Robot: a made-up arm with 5 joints. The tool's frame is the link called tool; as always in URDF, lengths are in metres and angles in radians. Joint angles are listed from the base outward.
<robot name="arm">
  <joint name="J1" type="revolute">
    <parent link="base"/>
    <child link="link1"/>
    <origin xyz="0.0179 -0.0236 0.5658" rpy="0 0 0"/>
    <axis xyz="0 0 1"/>
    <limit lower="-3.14" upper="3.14"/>
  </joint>
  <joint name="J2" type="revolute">
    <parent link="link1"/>
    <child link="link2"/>
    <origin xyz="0.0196 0.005 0.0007" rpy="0 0 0"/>
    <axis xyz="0 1 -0.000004"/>
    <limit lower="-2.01" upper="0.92"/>
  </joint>
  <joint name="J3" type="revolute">
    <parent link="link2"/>
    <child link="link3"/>
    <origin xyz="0.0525 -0.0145 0.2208" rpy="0 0 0"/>
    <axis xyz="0 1 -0.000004"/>
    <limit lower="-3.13" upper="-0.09"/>
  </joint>
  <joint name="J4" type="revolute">
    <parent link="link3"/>
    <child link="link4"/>
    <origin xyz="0.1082 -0.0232 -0.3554" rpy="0 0 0"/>
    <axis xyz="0 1 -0.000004"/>
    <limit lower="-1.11" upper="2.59"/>
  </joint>
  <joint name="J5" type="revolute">
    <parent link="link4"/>
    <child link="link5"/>
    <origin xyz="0.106 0.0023 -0.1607" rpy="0 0 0"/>
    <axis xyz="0 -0.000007 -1"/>
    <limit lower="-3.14" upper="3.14"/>
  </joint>
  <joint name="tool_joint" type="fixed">
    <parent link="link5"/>
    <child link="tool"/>
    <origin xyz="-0.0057 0.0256 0.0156" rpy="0 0 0"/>
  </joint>
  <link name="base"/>
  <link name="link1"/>
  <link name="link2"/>
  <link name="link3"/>
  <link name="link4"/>
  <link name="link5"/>
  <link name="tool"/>
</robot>
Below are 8 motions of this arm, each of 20 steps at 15 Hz.
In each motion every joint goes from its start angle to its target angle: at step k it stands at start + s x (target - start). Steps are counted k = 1, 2, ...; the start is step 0. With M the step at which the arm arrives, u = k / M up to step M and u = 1 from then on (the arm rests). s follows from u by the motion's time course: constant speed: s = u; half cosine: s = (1 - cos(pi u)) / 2; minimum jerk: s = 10 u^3 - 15 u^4 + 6 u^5.
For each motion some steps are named. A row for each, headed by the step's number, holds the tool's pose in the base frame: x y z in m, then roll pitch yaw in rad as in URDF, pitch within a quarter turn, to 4 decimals.
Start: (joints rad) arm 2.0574 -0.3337 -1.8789 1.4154 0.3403
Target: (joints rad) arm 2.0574 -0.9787 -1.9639 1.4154 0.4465
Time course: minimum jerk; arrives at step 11
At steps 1, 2, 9, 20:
1: -0.1628 0.3273 1.0703 0.3328 -0.7441 1.5855
2: -0.1565 0.3154 1.0808 0.3542 -0.7676 1.5680
9: 0.0221 -0.0212 1.2088 1.3937 -1.1229 0.6466
20: 0.0317 -0.0393 1.2086 1.4701 -1.1223 0.5774

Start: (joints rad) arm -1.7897 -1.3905 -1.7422 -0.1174 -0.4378
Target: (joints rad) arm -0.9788 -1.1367 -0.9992 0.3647 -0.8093
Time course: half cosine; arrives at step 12
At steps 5, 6, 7, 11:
5: -0.0076 0.1401 1.2155 -2.8910 -0.3651 1.0304
6: -0.0099 0.0537 1.2147 -2.7384 -0.4994 1.0296
7: 0.0049 -0.0287 1.2013 -2.5513 -0.6109 0.9995
11: 0.1137 -0.2009 1.1060 -1.8796 -0.7436 0.7909

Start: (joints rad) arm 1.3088 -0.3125 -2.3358 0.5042 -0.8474
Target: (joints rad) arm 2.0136 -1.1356 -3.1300 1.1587 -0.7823
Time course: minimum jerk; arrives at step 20
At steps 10, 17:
10: 0.0620 -0.3223 1.2384 -2.7501 -0.3453 -2.3644
17: 0.2775 -0.5591 0.9327 -3.0990 -0.0427 -1.9317

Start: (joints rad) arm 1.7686 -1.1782 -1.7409 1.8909 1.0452
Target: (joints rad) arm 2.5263 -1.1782 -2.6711 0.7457 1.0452
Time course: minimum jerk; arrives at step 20
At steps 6, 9, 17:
6: 0.0550 -0.0952 1.1549 1.3359 -0.5136 0.4384
9: 0.1381 -0.2144 1.1965 1.9163 -0.4996 0.3353
17: 0.4952 -0.3599 1.0630 3.0609 -0.0467 0.4116

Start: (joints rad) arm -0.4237 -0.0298 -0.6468 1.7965 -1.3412
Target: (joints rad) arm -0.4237 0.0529 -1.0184 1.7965 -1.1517
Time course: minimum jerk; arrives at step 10
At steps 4, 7, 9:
4: 0.2915 -0.1783 0.4638 1.0092 0.2472 0.9943
7: 0.3430 -0.1987 0.5009 0.8399 0.2956 0.8917
9: 0.3573 -0.2043 0.5132 0.7887 0.3049 0.8573

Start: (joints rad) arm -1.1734 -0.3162 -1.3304 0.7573 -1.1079
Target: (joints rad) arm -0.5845 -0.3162 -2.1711 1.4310 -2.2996
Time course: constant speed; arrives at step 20
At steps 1, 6, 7, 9, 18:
1: 0.2035 -0.4934 0.9142 -0.8565 -0.3119 0.1668
6: 0.2433 -0.4336 0.9885 -0.9367 -0.0850 0.5117
7: 0.2489 -0.4202 1.0025 -0.9472 -0.0372 0.5768
9: 0.2574 -0.3924 1.0296 -0.9632 0.0603 0.7043
18: 0.2520 -0.2613 1.1310 -0.9490 0.5163 1.2674

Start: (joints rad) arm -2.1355 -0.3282 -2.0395 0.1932 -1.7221
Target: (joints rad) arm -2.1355 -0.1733 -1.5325 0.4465 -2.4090
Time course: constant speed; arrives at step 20
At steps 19, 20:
19: -0.3093 -0.4414 1.0103 -1.1970 0.7681 -0.2987
20: -0.3147 -0.4492 0.9923 -1.1221 0.7862 -0.2363

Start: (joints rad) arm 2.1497 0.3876 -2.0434 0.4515 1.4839
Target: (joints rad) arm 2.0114 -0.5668 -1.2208 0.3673 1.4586
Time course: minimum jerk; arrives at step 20
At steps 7, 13, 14, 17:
7: -0.2885 0.5232 1.0039 1.2538 -0.0883 0.5753
13: -0.1869 0.4249 1.0633 1.3684 -0.1041 0.4944
14: -0.1742 0.4102 1.0668 1.3840 -0.1062 0.4832
17: -0.1510 0.3821 1.0704 1.4136 -0.1102 0.4617

